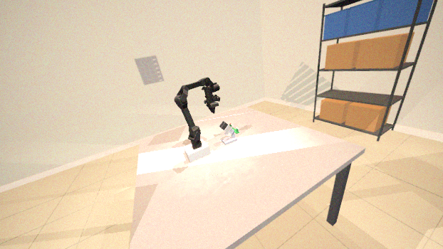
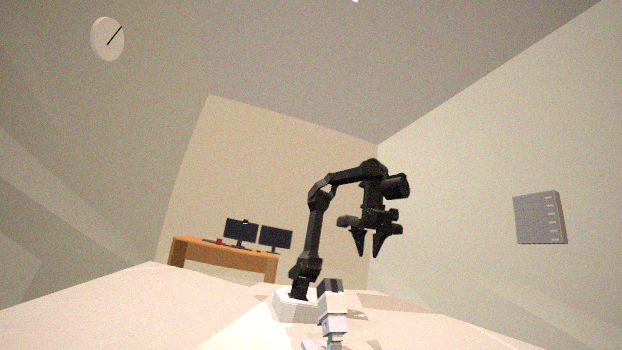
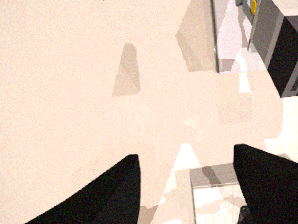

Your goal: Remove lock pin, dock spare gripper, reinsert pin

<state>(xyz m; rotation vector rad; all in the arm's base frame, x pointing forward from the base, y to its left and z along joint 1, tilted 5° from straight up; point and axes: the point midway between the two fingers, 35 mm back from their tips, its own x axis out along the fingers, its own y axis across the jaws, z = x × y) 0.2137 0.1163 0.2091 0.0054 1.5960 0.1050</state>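
My gripper tip is now 170 mm short of the green part, 30 mm to the right of it and 210 mm above it. From my gripper tip the other things lie so: spare gripper 60 mm ahead, 110 mm to the right, 120 mm below; mount 80 mm ahead, 100 mm to the right, 180 mm below.
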